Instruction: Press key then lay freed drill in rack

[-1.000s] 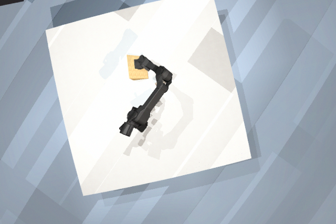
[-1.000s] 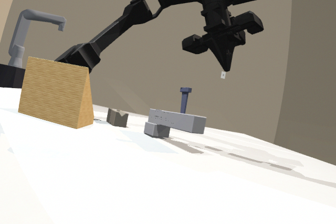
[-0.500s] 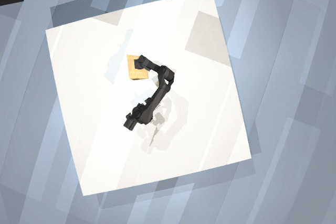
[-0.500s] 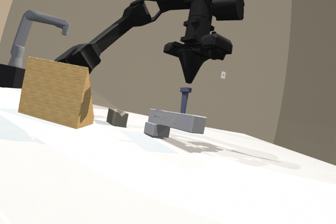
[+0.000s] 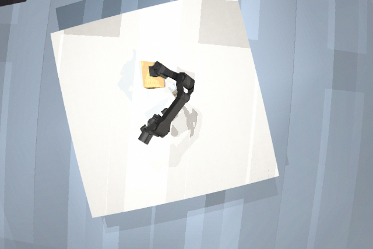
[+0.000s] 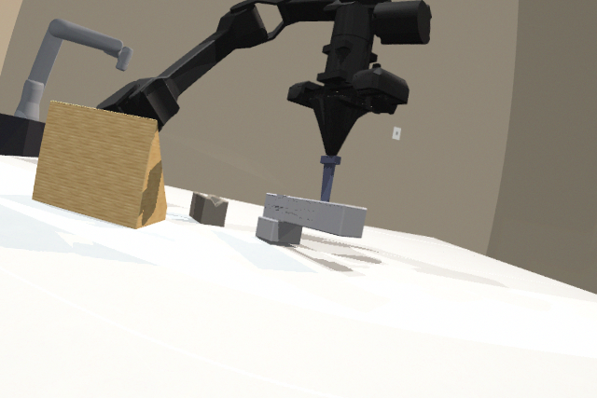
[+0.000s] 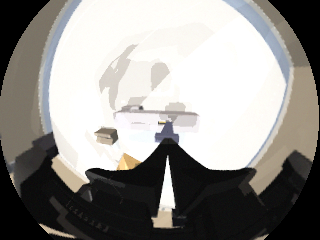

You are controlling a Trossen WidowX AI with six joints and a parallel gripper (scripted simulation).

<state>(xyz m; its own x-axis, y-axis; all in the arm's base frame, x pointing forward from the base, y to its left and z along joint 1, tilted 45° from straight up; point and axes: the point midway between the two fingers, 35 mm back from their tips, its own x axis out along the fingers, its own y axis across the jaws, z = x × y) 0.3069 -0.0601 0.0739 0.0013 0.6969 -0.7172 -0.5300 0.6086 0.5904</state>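
The key lies 3 cm below my gripper tip. The rest, counted from my gripper tip: drill 8 cm below, 4 cm to the left, 3 cm behind; then rack block 17 cm behind, 13 cm to the left, 11 cm below; then grey housing 9 cm below, 2 cm to the left, 2 cm behind.
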